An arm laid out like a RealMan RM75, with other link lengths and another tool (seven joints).
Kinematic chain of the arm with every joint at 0, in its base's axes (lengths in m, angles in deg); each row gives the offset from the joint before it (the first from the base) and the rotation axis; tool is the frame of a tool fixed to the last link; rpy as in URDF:
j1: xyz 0 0 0.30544 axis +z
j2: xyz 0 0 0 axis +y
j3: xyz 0 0 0.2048 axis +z
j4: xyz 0 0 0 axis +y
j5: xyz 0 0 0.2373 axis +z
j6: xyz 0 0 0 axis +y
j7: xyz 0 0 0.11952 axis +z
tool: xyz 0.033 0.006 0.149 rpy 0 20.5 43.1
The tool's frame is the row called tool.
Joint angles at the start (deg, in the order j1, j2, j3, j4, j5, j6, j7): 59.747, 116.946, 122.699, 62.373, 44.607, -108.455, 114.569
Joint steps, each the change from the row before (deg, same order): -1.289, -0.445, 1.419, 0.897, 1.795, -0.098, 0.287; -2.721, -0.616, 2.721, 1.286, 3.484, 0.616, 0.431; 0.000, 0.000, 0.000, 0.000, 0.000, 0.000, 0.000; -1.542, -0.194, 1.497, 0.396, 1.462, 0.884, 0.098; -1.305, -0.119, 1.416, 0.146, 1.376, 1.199, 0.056; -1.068, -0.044, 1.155, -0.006, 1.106, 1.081, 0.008
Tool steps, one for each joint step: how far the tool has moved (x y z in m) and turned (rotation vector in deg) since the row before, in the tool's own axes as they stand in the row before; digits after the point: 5 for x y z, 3 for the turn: -0.00001, 0.00026, -0.00658, -1.690, -2.326, 0.517; -0.00156, -0.00134, -0.01170, -3.297, -4.976, 1.278; 0.00000, 0.00000, 0.00000, 0.000, 0.000, 0.000; -0.00183, -0.00345, -0.00592, -1.470, -2.929, 1.083; -0.00358, -0.00340, -0.00574, -1.335, -3.000, 1.032; -0.00316, -0.00311, -0.00450, -1.107, -2.485, 0.920
